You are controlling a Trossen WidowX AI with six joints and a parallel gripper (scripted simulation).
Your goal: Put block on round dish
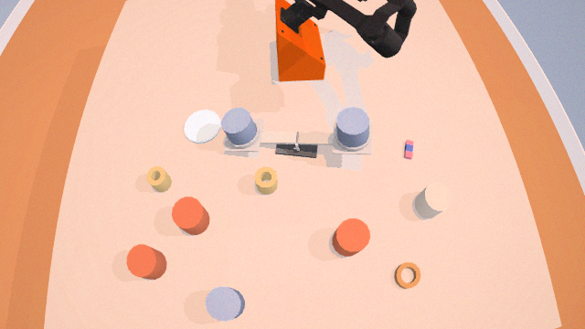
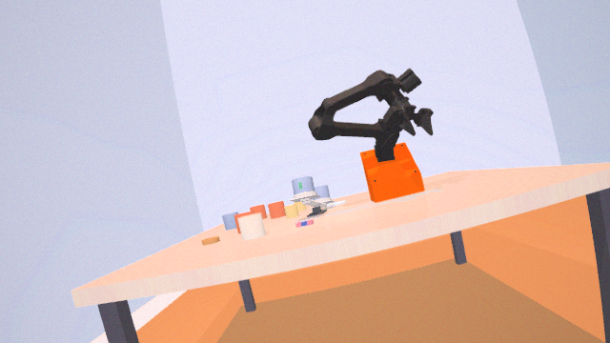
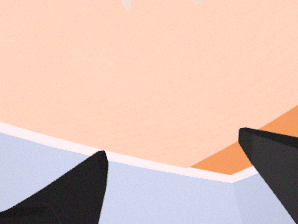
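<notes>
Now: the pale lilac block 38 cm ahead of my gripper tip, 37 cm to the right of it and 14 cm below it. Round my gripper tip: pink-blue eraser: 40 cm ahead, 6 cm to the left, 17 cm below; balance: 40 cm ahead, 23 cm to the right, 14 cm below; grey-blue cup: 41 cm ahead, 10 cm to the right, 7 cm below.
</notes>
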